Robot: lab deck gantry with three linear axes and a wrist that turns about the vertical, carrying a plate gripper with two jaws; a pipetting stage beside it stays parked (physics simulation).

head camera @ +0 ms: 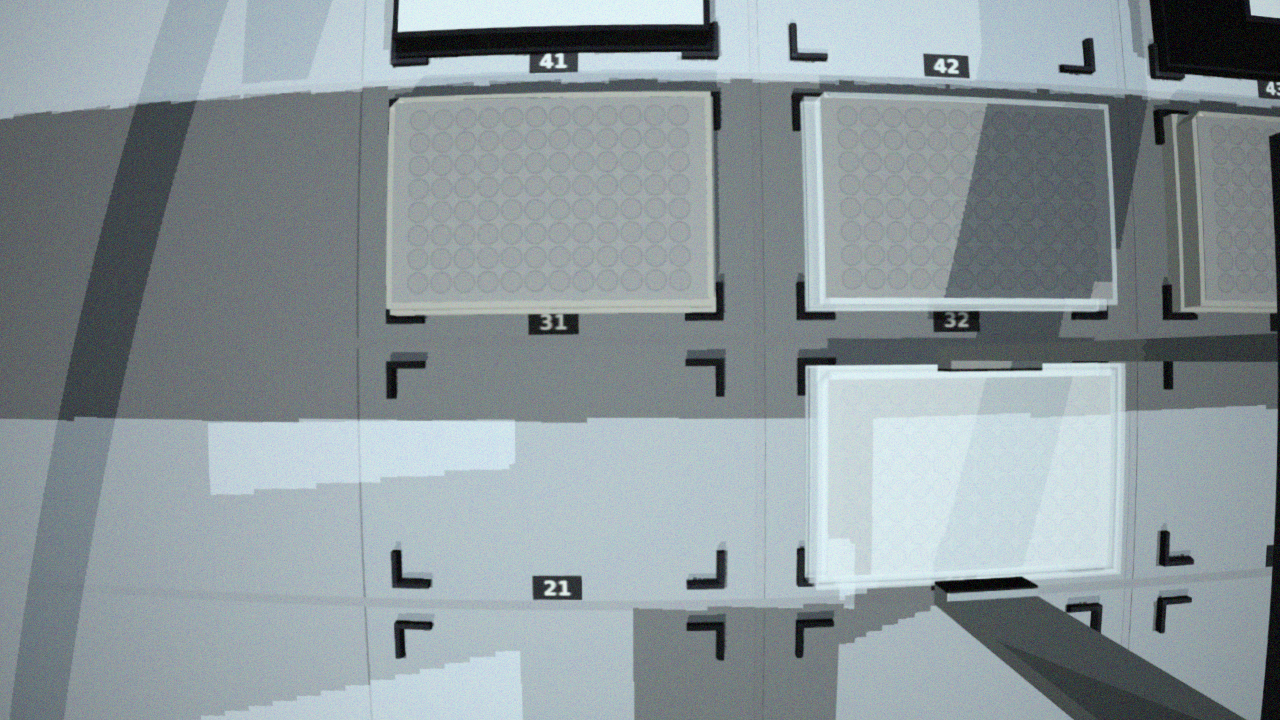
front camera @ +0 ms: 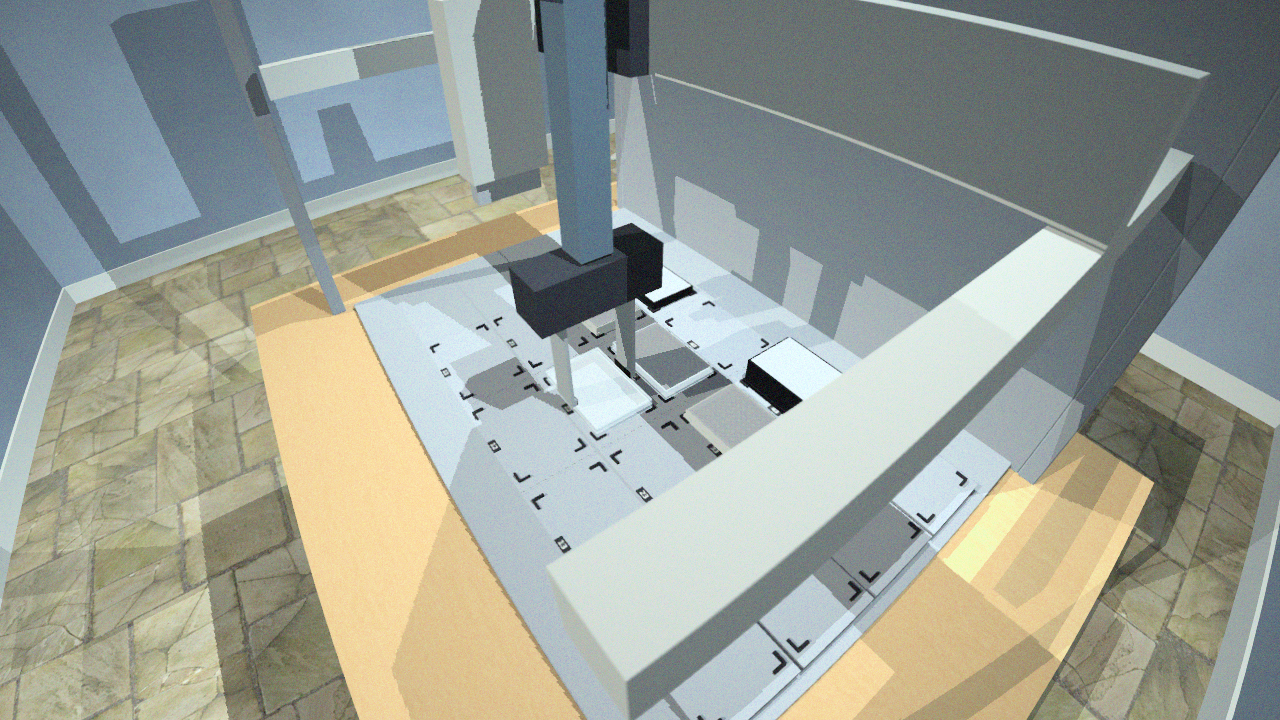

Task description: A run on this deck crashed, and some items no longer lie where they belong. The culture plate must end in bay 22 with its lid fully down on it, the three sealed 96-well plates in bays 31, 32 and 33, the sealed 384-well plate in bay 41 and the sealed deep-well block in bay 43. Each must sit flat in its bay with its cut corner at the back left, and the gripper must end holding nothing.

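Places are measured from the robot's base along level axes (x ahead, y right, z down), in metres.
Pixels of known places: gripper, fingertip midpoint: (head camera: 981, 475) (front camera: 597, 383); robot's base, link origin: (front camera: 432, 348).
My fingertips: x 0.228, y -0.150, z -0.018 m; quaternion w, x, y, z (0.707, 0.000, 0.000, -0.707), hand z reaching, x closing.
Note:
For each thing: its middle in the pictures, then the offset to it from my fingertips. Level surfaces: height alone.
- pale culture plate, body centre: (head camera: 972, 473) (front camera: 597, 386) dy +0.000, dx +0.000, dz +0.006 m
- cream 96-well plate, body centre: (head camera: 550, 202) (front camera: 597, 302) dy -0.107, dx -0.164, dz +0.011 m
- black-sided 384-well plate, body centre: (front camera: 650, 280) dy -0.214, dx -0.164, dz +0.011 m
- taller deep-well block, body centre: (front camera: 801, 384) dy -0.214, dx +0.164, dz -0.002 m
- pale deck, surface height: dz +0.019 m
My gripper (front camera: 601, 388) (head camera: 987, 474) is low over bay 22, its jaws shut on the front and back edges of the pale culture plate (front camera: 617, 402) (head camera: 948, 528). A clear cover with doubled edges shows over it; how fully the lid is seated is unclear. A cream 96-well plate (front camera: 605, 324) (head camera: 546, 205) lies in bay 31, a pale-rimmed one (front camera: 666, 362) (head camera: 904, 197) in bay 32, and another cream one (front camera: 733, 413) (head camera: 1239, 214) in bay 33. The black-sided 384-well plate (front camera: 666, 288) (head camera: 550, 16) is in bay 41. The taller deep-well block (front camera: 796, 365) (head camera: 1199, 44) is in bay 43.
Black corner brackets mark the bays on the pale deck (front camera: 537, 447) (head camera: 554, 510). A thick light beam (front camera: 805, 465) crosses the front view and hides part of the deck. A tall back panel (front camera: 895, 125) stands behind. The cut corners are hard to make out.

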